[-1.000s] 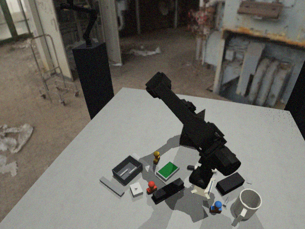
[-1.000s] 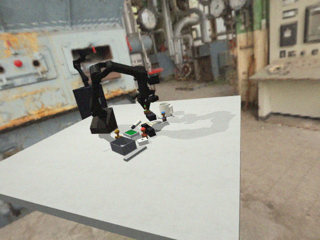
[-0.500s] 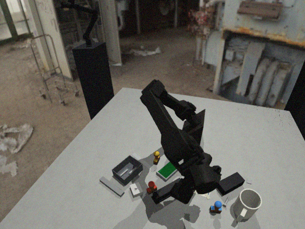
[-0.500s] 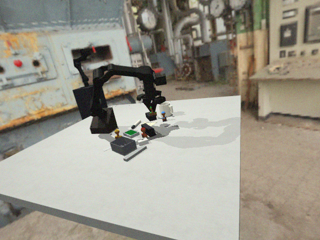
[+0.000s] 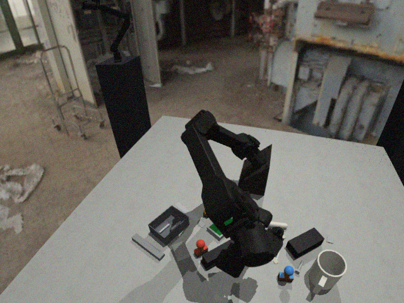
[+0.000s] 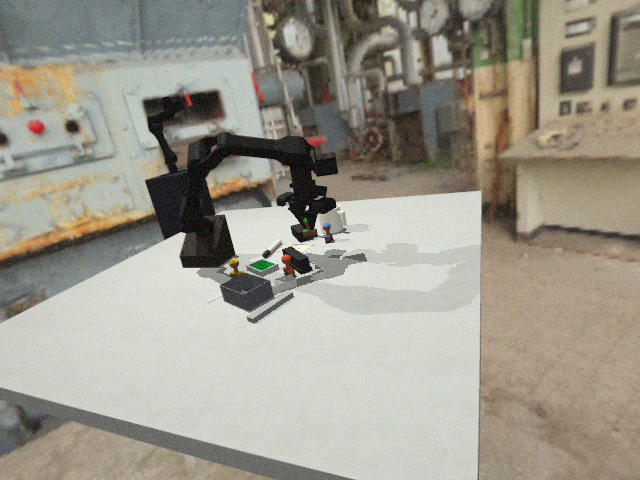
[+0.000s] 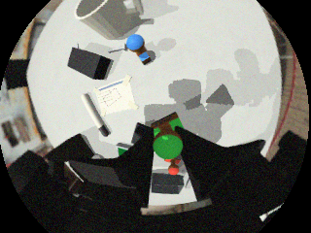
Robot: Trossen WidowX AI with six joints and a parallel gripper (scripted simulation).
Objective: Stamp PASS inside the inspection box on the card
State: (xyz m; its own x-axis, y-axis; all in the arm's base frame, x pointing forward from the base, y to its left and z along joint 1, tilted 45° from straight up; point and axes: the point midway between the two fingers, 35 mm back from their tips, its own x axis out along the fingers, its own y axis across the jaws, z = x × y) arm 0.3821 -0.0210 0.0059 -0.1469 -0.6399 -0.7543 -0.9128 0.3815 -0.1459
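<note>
Now: gripper tip 3 cm past the long black block, 6 cm to the left of it and 7 cm above it. From my gripper tip the other things lie so: blue-knobbed stamp 1 cm ahead, 13 cm to the left, 7 cm below; then green-knobbed stamp 1 cm below; then cream card 9 cm behind, 8 cm to the left, 9 cm below.
</note>
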